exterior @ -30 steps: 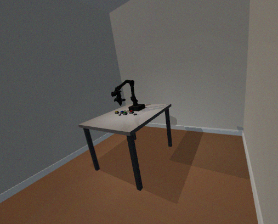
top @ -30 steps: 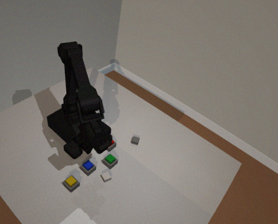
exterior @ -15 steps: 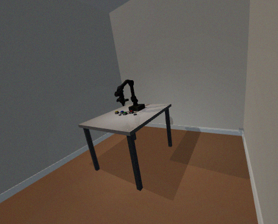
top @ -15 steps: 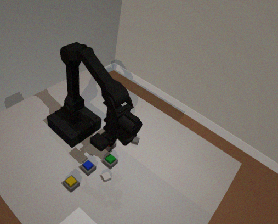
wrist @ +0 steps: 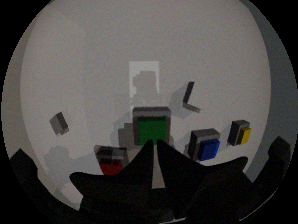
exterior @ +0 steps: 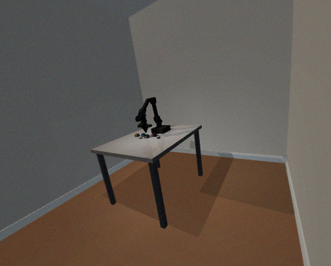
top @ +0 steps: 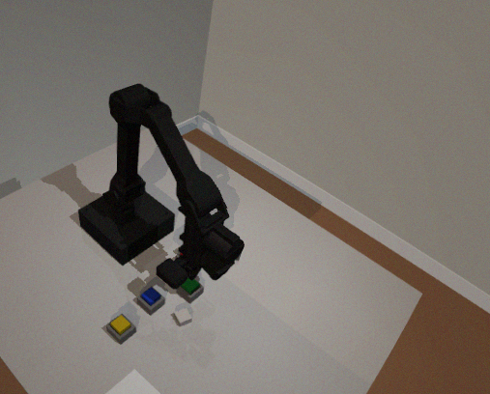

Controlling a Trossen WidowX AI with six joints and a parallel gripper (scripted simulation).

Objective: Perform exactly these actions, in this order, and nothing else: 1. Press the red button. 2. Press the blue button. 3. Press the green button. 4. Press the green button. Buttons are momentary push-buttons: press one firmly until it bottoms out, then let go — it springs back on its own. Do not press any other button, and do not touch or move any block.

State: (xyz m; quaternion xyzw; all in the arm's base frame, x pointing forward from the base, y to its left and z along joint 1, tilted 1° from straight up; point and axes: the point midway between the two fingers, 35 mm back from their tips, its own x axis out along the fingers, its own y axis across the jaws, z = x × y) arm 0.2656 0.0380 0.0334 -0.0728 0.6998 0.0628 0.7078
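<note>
My gripper tip is now 30 mm above the green button. From my gripper tip the other things lie so: white block: 60 mm to the right, 50 mm below, 50 mm ahead; red button: 80 mm behind, 50 mm to the left, 30 mm below; blue button: 100 mm to the right, 30 mm below, 30 mm behind.
</note>
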